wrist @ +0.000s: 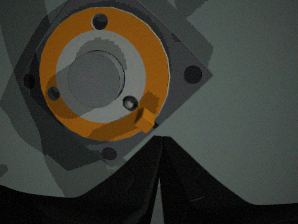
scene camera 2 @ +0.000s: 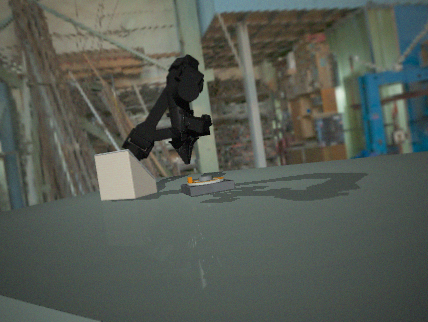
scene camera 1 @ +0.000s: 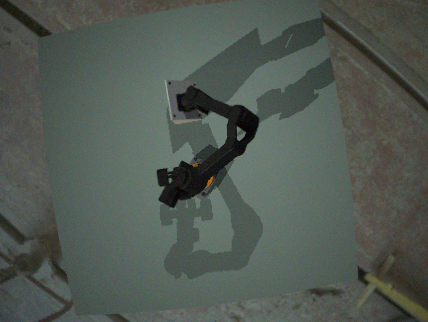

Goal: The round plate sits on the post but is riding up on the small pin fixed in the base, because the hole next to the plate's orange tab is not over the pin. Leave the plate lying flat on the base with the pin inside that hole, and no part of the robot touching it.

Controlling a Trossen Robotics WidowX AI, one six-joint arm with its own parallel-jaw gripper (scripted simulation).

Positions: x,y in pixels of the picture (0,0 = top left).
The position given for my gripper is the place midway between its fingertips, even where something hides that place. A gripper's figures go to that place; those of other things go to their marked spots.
Scene:
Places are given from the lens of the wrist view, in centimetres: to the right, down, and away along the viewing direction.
my gripper [wrist: 161,144]: 1, 2, 9
round plate [wrist: 140,52]: 0, -4, 13

